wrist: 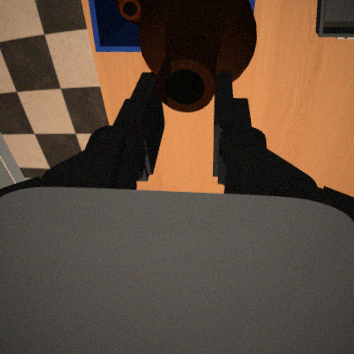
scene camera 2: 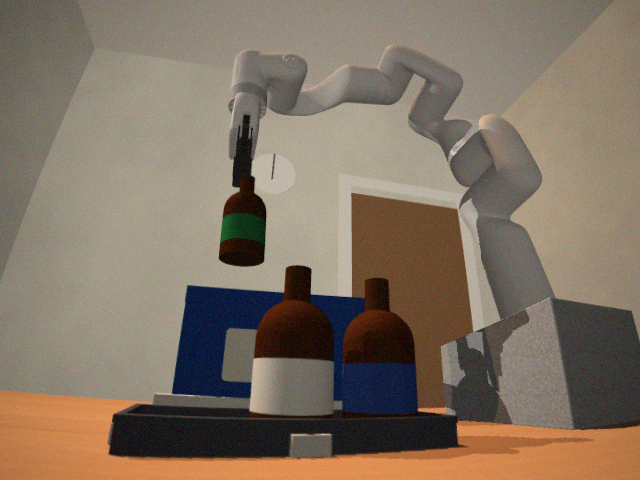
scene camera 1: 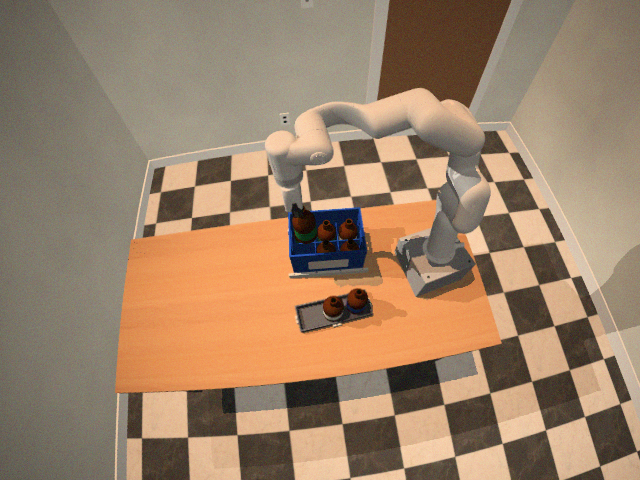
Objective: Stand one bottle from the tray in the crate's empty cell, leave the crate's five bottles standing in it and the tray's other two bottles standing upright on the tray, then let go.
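Places are measured from the arm's base along level axes (x ahead, y left, z up), in metres.
Where they show: gripper, between the fingertips: (wrist: 187,98) (scene camera 2: 241,182) (scene camera 1: 297,211); arm's base, origin of its link: (scene camera 2: 535,330) (scene camera 1: 438,250).
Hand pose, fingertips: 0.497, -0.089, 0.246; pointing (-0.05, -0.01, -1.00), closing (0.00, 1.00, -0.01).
Each offset is from my fingertips to the top centre of the thing, as dx, dy, dz. "spot": to the spot under its first point. Level surfaces: height alone.
My gripper (scene camera 1: 297,210) (scene camera 2: 244,180) (wrist: 187,98) is shut on the neck of the green-labelled bottle @(-0.014, +0.001, +0.011) (scene camera 1: 305,222) (scene camera 2: 242,227) (wrist: 200,30). The bottle hangs roughly upright above the left part of the blue crate @(-0.089, -0.035, -0.206) (scene camera 1: 299,265) (scene camera 2: 206,310) (wrist: 117,49), its base above the rim. Four brown bottles show in the middle and right cells; another bottle's mouth @(spot: -0.004, -0.098, -0.219) (wrist: 122,10) shows in the wrist view. The front left cell @(spot: +0.003, -0.040, -0.338) (scene camera 1: 303,249) looks empty; the held bottle hides the back left cell in scene camera 1. The white-labelled bottle @(-0.075, +0.221, -0.222) (scene camera 1: 333,307) (scene camera 2: 293,330) and blue-labelled bottle @(-0.165, +0.207, -0.222) (scene camera 1: 357,299) (scene camera 2: 379,335) stand upright on the tray @(-0.077, +0.219, -0.356) (scene camera 1: 310,316) (scene camera 2: 206,436).
The tray lies in front of the crate on the wooden table @(dz -0.382) (scene camera 1: 206,310). A pale strip @(spot: -0.011, +0.064, -0.356) (scene camera 1: 310,274) (scene camera 2: 196,400) lies along the crate's front foot. The arm's grey base block (scene camera 1: 436,279) (scene camera 2: 516,372) stands right of the crate. The crate's inner dividers separate its cells.
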